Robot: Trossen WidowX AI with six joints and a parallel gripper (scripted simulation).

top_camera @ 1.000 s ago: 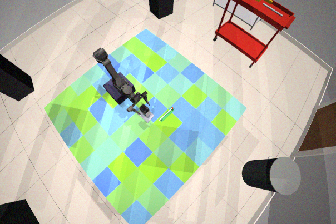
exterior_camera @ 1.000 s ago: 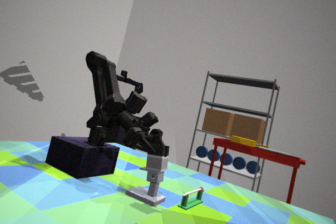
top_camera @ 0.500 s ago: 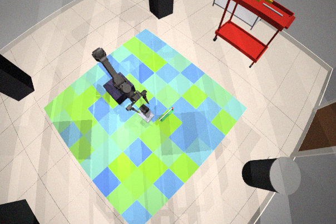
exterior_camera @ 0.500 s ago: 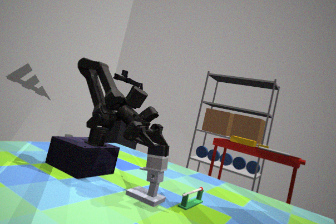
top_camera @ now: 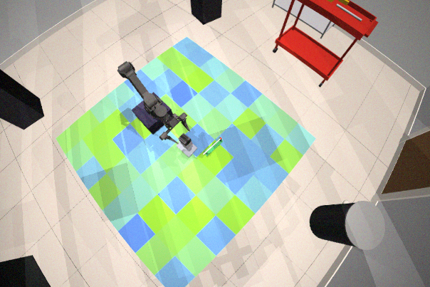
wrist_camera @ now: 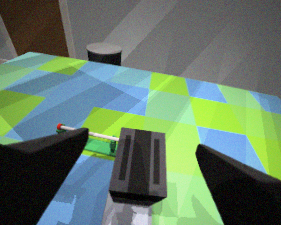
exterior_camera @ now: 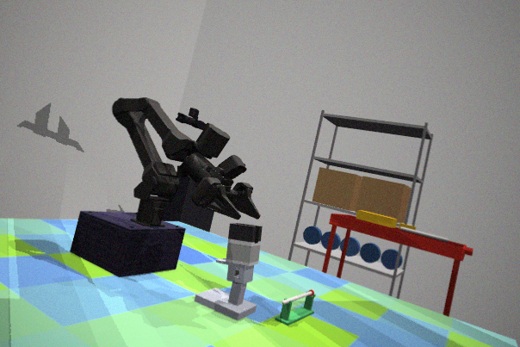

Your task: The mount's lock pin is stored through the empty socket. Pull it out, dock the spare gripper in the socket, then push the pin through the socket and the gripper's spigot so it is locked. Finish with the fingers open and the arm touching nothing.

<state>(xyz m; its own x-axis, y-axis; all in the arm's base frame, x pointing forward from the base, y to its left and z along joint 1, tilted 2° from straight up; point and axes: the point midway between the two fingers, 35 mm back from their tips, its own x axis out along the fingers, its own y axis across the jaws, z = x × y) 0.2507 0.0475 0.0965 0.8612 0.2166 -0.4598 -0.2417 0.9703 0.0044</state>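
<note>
Now: the green cradle 17 cm below my gripper tip, 13 cm to the left of it and 8 cm ahead of it. Also, from my gripper tip: spare gripper (7 cm below); then grey mount (15 cm below).
</note>
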